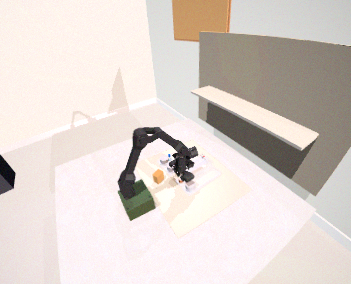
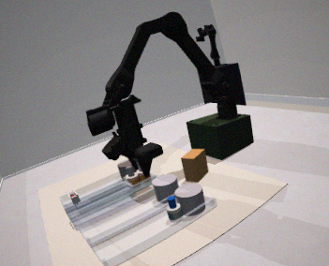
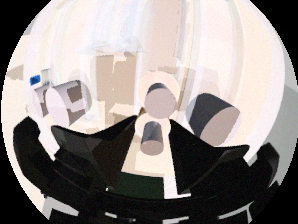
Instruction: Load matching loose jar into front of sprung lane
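Right now the clear sprung lane is 140 mm ahead of my gripper tip, 20 mm to the left of it and 10 mm below it. The rest, counted from my gripper tip: orange-brown box (110 mm to the left, 100 mm behind, 10 mm above); then wall shelf (500 mm ahead, 340 mm above, 30 mm to the right).
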